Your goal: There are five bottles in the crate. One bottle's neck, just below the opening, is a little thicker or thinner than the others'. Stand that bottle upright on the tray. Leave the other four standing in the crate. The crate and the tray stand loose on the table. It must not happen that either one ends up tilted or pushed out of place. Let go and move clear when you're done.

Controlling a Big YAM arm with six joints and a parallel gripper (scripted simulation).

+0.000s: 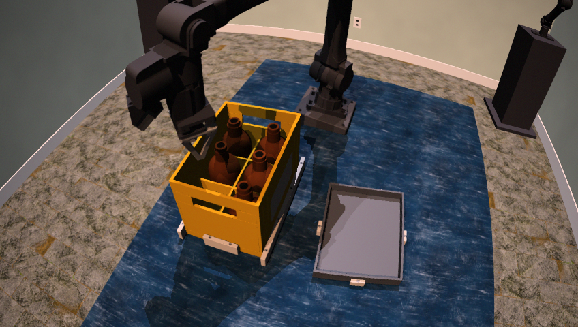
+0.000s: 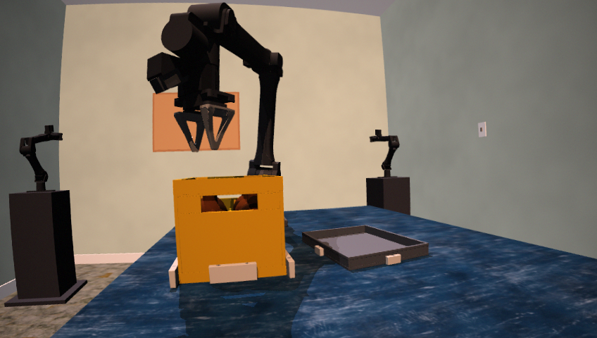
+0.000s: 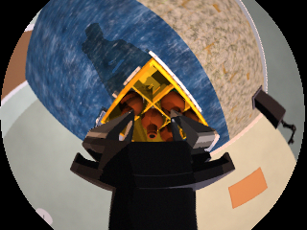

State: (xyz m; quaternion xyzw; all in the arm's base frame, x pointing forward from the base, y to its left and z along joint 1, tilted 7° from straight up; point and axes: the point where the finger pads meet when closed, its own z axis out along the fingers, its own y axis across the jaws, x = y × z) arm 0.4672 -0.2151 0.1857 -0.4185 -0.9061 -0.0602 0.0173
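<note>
Right now the orange crate is 8 cm behind my hand, 5 cm to the left of it and 15 cm below it. From my hand the other things lie so: dark grey tray 4 cm behind, 33 cm to the left, 22 cm below.
</note>
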